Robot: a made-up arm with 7 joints.
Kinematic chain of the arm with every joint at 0, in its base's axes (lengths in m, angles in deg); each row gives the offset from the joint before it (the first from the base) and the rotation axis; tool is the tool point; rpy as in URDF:
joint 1: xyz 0 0 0.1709 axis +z
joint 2: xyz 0 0 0 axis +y
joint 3: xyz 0 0 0.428 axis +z
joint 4: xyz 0.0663 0 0 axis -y
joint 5: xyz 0.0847 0 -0.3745 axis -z
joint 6: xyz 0 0 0 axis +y
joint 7: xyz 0.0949 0 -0.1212 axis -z
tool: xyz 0 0 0 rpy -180 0 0
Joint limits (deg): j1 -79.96..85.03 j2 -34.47..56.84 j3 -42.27..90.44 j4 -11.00..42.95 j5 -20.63..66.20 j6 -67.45..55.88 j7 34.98..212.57
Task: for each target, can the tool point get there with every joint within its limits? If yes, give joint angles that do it. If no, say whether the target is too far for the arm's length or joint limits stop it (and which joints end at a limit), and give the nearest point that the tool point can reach.
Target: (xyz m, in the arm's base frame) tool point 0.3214 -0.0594 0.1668
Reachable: yes | joints 37.41 3.17 -29.69 10.26 51.70 -19.66 127.70
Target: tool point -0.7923 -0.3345 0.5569
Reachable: no: joint limits stop it (at a limit: joint 1, joint 2, joint 3, joint 4) | nearest point -0.5120 -0.1620 0.4073 | short by 0.362 m
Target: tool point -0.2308 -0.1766 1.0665
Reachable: no: joint limits stop it (at a limit: joint 1, joint 2, joint 4) | nearest point -0.1489 -0.1897 0.6958 | short by 0.380 m
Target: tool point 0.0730 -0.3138 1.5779
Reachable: no: too far | nearest point 0.0488 -0.2097 0.7151 | short by 0.869 m
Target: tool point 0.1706 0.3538 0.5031
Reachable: yes | joints 44.23 -24.13 20.42 32.95 17.81 -17.43 143.60
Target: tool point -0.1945 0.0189 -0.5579
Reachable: no: joint limits stop it (at a limit: joint 1, joint 2) | nearest point -0.0975 0.1930 -0.1345 | short by 0.468 m
